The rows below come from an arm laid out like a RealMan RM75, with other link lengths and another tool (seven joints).
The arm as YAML. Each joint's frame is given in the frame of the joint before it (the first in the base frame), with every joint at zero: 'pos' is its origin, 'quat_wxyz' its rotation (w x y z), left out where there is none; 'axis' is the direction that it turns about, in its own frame. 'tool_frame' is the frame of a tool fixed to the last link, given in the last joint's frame.
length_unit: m
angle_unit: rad
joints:
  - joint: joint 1
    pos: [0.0, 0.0, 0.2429]
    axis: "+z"
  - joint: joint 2
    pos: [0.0, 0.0, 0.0]
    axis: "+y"
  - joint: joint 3
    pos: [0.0, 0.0, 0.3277]
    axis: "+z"
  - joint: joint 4
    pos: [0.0, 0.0, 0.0]
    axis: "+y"
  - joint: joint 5
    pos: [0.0, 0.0, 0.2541]
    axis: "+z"
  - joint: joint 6
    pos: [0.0, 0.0, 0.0]
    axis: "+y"
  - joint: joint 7
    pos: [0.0, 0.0, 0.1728]
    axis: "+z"
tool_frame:
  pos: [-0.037, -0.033, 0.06]
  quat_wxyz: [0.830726, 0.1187, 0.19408, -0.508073]
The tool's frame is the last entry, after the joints.
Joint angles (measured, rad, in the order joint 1, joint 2, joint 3, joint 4, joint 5, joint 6, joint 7), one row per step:
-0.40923, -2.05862, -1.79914, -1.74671, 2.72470, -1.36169, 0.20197
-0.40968, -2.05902, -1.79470, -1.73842, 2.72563, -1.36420, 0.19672
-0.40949, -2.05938, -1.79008, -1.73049, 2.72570, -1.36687, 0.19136
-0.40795, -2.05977, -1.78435, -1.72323, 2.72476, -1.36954, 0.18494
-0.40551, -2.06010, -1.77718, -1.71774, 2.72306, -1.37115, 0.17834
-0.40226, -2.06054, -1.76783, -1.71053, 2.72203, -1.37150, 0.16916
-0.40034, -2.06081, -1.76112, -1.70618, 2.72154, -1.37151, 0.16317
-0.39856, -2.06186, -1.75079, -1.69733, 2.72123, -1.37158, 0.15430
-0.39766, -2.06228, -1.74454, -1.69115, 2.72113, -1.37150, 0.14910
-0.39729, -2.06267, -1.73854, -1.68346, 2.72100, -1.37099, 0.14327
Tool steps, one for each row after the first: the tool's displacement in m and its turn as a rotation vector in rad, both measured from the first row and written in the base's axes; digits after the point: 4 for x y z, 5 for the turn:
-0.0020, -0.0013, -0.0031, -0.00750, -0.00110, 0.00990
-0.0041, -0.0028, -0.0064, -0.01537, -0.00279, 0.02002
-0.0062, -0.0048, -0.0100, -0.02378, -0.00556, 0.03086
-0.0078, -0.0069, -0.0137, -0.03185, -0.00862, 0.03974
-0.0100, -0.0094, -0.0182, -0.04028, -0.01219, 0.05111
-0.0111, -0.0110, -0.0211, -0.04582, -0.01410, 0.05770
-0.0129, -0.0133, -0.0262, -0.05561, -0.01685, 0.06849
-0.0142, -0.0147, -0.0293, -0.06175, -0.01807, 0.07543
-0.0157, -0.0160, -0.0326, -0.06783, -0.01976, 0.08346

